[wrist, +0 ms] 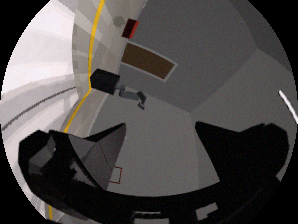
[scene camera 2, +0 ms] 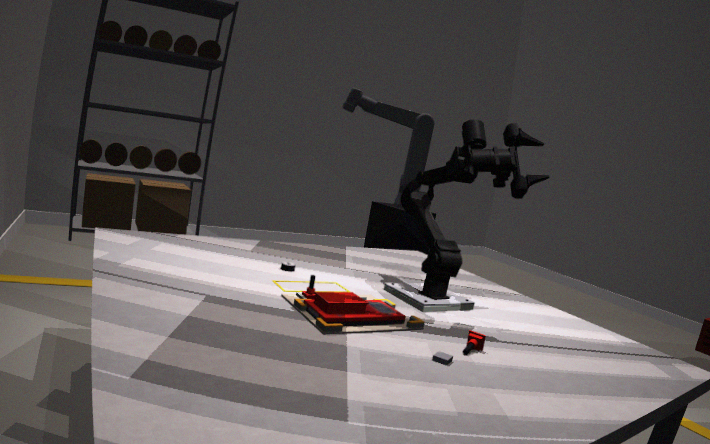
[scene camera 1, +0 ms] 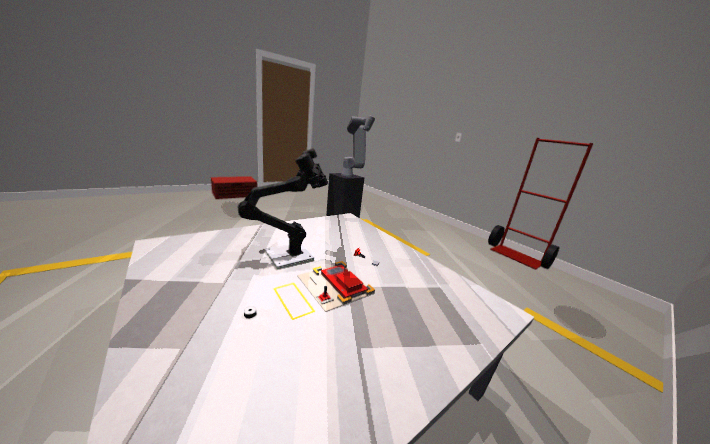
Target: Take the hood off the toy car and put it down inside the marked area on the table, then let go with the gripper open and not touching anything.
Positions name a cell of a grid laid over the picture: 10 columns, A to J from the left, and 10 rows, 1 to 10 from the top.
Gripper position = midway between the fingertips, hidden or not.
The gripper (scene camera 2: H4) is open, with nothing in its grasp.
The gripper shows as well in the wrist view (wrist: F6).
